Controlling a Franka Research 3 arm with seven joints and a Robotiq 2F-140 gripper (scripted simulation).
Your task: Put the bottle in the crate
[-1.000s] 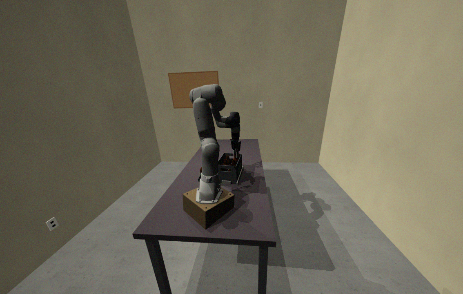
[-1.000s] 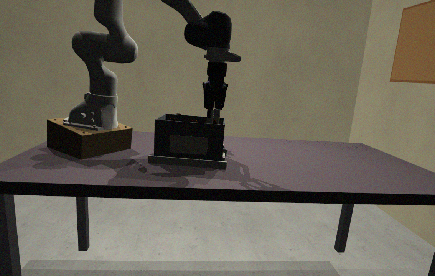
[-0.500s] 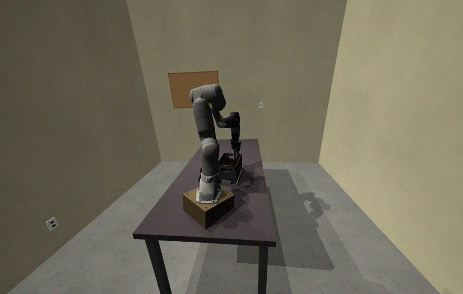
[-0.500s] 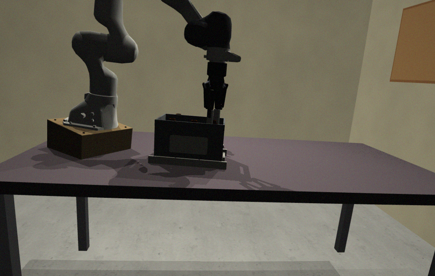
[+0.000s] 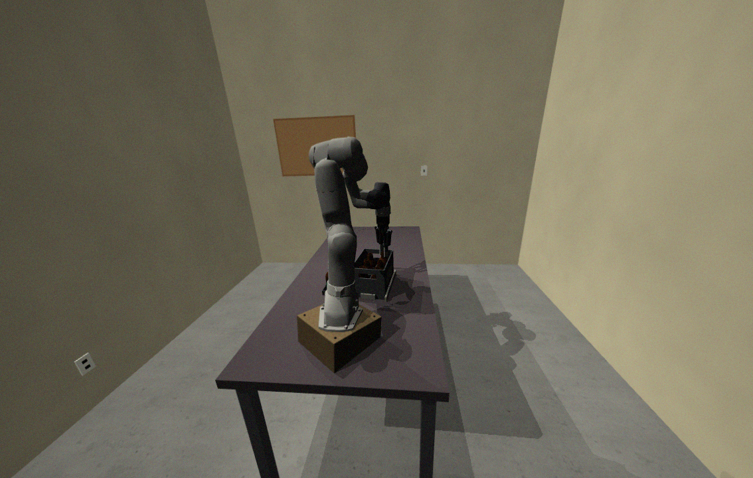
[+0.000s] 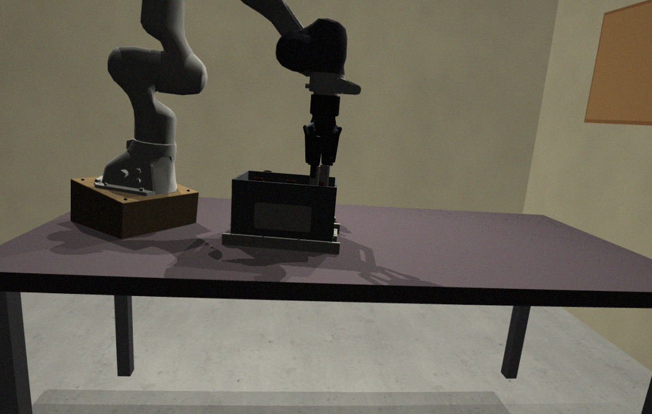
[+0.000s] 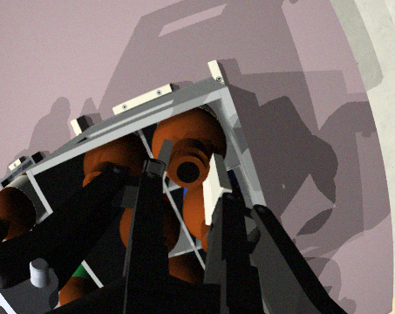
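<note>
My gripper is now 10 cm above the glass bottle, 9 cm past it and 2 cm to the right of it. The rest, counted from my hand: dark crate 11 cm below, 8 cm behind, 6 cm to the left; then grey tray 29 cm to the left, 18 cm below, 4 cm behind.
</note>
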